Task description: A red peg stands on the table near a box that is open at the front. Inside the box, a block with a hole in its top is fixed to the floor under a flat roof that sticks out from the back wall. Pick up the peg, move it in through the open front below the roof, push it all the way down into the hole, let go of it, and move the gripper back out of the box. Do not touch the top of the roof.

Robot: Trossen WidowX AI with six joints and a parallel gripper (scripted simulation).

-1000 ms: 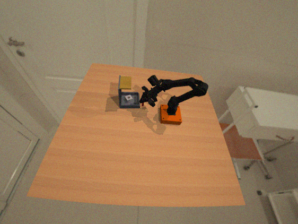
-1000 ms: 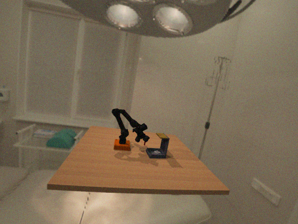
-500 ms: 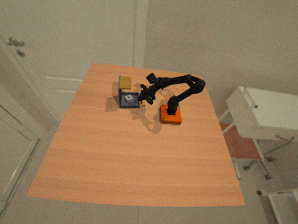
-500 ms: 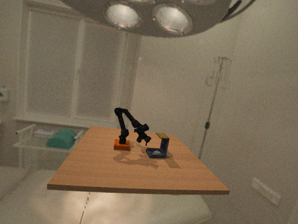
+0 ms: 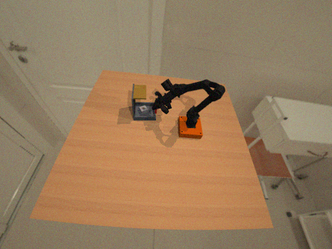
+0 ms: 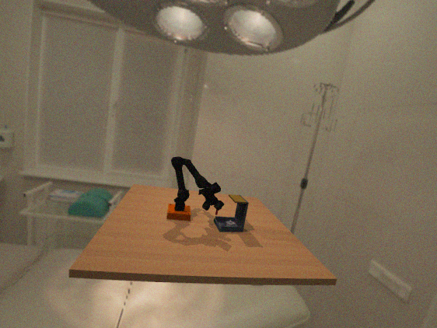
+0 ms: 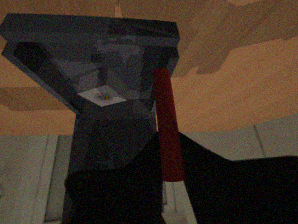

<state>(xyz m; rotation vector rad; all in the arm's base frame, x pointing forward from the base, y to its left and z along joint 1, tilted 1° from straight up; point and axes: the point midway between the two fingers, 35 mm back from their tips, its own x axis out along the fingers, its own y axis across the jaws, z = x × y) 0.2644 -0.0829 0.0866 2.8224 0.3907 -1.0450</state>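
Right now the yellow roof is 100 mm above my gripper tip, 90 mm ahead of it and 60 mm to the right of it. Also, from my gripper tip: red peg (30 mm behind, 10 mm to the right, 10 mm below).
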